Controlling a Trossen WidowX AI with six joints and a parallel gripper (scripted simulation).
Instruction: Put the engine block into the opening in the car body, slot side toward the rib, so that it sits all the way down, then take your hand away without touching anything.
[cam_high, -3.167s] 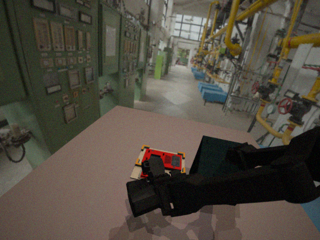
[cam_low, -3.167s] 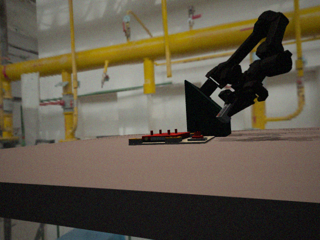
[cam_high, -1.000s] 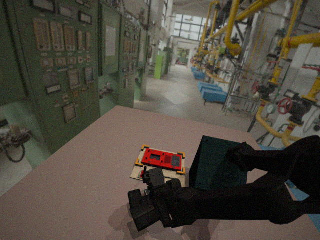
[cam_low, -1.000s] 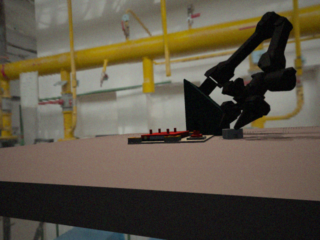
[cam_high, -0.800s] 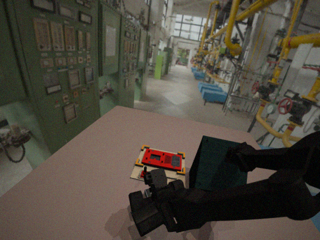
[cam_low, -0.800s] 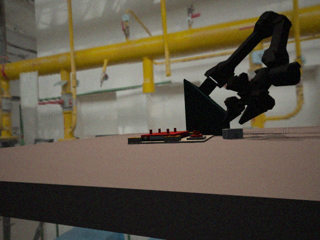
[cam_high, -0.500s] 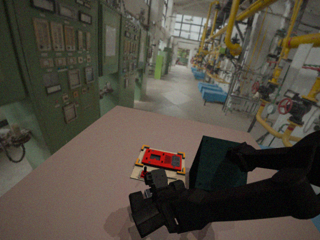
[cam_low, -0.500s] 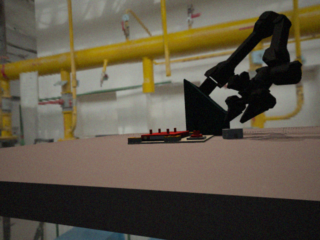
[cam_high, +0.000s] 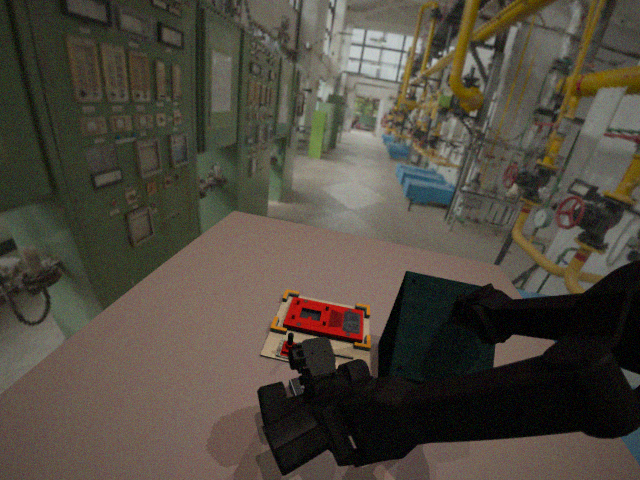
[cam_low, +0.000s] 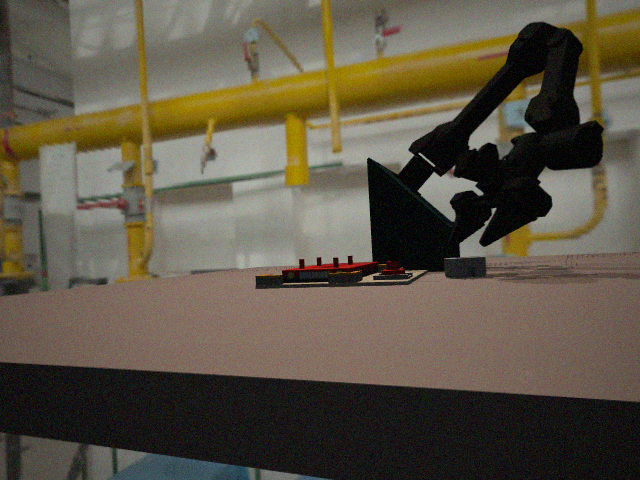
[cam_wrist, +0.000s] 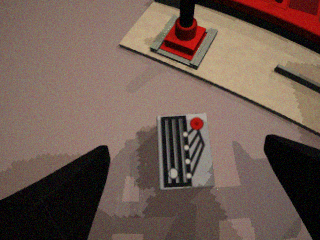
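Now: gripper tip 4 cm above the grey engine block and 1 cm short of it. The rest, counted from my gripper tip: dark peg 10 cm to the right, 6 cm ahead, 1 cm below; then beige base plate 20 cm to the right, 4 cm below, 2 cm ahead.
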